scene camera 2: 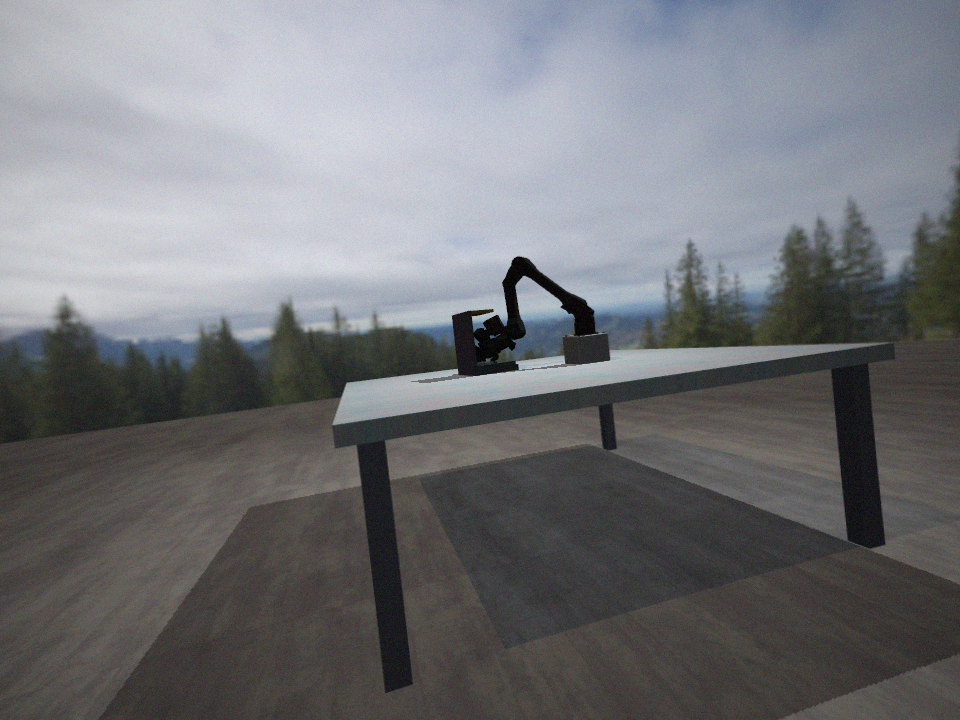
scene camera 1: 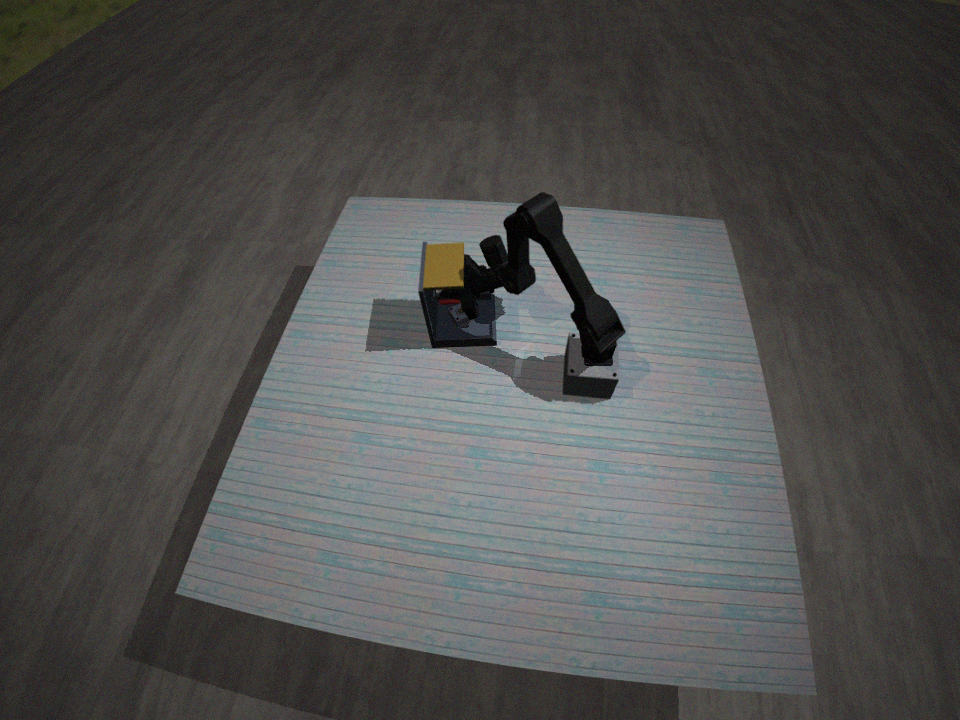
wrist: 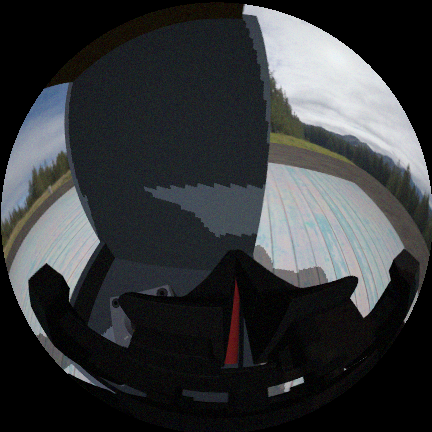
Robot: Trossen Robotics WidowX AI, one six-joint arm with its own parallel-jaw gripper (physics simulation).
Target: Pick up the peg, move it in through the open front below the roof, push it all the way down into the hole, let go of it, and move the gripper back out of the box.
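Places are measured from the arm's base along level axes (x ahead, y left, z up), in centimetres.
Pixels of known places: gripper, between the fingertips: (scene camera 1: 440, 294) (wrist: 234, 255); arm's base, origin of its link: (scene camera 2: 586, 334) (scene camera 1: 597, 353).
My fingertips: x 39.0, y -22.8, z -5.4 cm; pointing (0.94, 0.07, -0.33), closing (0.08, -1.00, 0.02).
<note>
For each thing: its top centre in the pictures, then the offset to it from my fingertips. Level surfaces: height alone.
- yellow roof, centre of its top: (scene camera 1: 457, 263) (scene camera 2: 481, 311) dx -6.6, dy +6.1, dz +17.9 cm
- floor, height of its surface: dz -3.7 cm
- light grey plate, centre of its top: (wrist: 139, 322) (scene camera 1: 460, 310) dx -5.9, dy +5.2, dz -0.4 cm
- red strip, centre of its top: (wrist: 229, 312) (scene camera 1: 453, 300) dx -3.5, dy +0.0, dz -2.3 cm
- striped table, height of its surface: dz -4.5 cm
The box has a yellow roof (scene camera 1: 443, 265) (scene camera 2: 482, 312) (wrist: 125, 35), a dark grey-blue back wall (scene camera 2: 464, 344) (wrist: 165, 125) and a floor (scene camera 1: 465, 334). A light grey plate (scene camera 1: 457, 315) (wrist: 118, 316) with screws lies on the box floor; its hole is mostly hidden behind the gripper. My gripper (scene camera 1: 469, 311) (wrist: 234, 255) is shut and empty, inside the open front below roof height, tilted down beside the plate. A red strip (scene camera 1: 448, 301) (wrist: 232, 345) shows behind the fingers on the box floor. I cannot make out the peg.
The roof overhangs the wrist closely, and the back wall stands in front of the fingers. The arm's base block (scene camera 1: 590, 384) (scene camera 2: 587, 348) stands to the right of the box on the striped table (scene camera 1: 496, 503) (scene camera 2: 620, 379).
</note>
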